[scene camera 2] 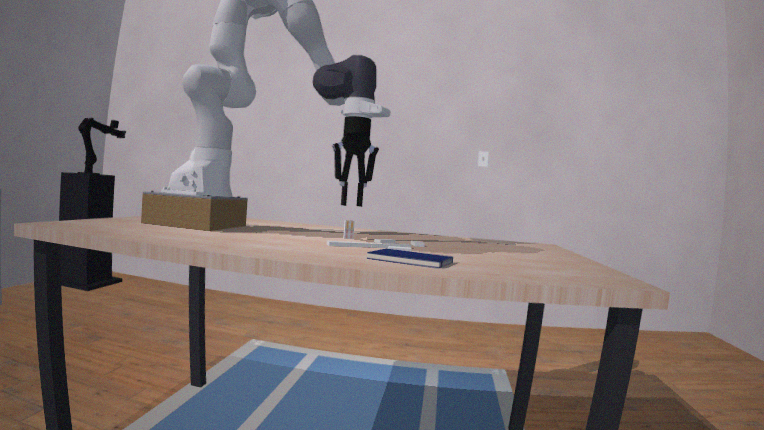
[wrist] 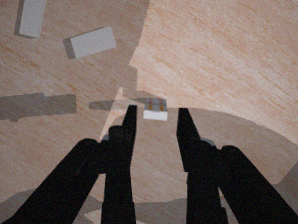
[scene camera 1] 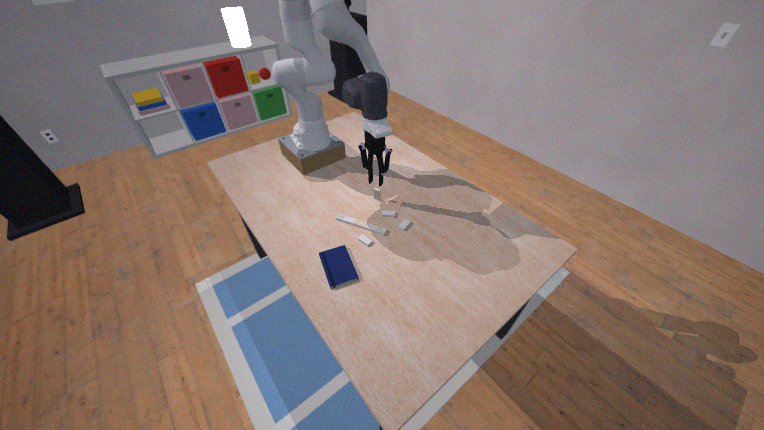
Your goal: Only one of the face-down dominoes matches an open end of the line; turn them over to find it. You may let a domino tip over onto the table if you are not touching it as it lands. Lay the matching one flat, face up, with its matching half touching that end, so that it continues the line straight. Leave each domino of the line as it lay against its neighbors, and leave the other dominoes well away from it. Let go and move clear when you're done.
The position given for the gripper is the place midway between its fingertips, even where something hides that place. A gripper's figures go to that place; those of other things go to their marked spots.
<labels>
The gripper [scene camera 1: 376,183] is 125 cm from the lens. A dark blue book [scene camera 1: 339,269]: 106 cm from the lens.
</labels>
